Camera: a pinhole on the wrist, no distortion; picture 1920 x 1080 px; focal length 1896.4 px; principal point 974.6 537.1 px. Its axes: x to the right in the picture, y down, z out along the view. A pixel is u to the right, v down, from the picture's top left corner.
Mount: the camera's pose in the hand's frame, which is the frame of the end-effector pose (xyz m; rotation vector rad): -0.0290 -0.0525 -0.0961 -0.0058 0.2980 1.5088
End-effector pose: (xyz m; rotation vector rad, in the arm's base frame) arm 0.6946 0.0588 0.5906 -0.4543 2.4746 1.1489
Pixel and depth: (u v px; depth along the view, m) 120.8 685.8 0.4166
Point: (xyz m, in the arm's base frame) 0.8205 0.2322 0.2747
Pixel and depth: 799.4 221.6 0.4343
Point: 0.6555 0.2800 0.3344
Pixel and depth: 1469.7 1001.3 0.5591
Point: 0.7373 0.5327 0.4873
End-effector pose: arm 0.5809 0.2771 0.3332 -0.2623 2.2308 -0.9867
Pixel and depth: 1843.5 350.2 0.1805
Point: 0.6050 0.2747 0.2483
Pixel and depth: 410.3 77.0 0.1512
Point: 0.5832 0.1833 0.3415
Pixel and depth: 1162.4 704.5 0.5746
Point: 0.8639 0.0783 0.0137
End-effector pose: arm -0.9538 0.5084 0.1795 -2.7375 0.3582 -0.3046
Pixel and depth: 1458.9 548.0 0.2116
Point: -0.9261 0.5002 0.0775
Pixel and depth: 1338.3 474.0 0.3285
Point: -0.8721 0.4986 -0.0272
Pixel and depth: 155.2 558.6 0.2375
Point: -0.8827 0.6529 0.0822
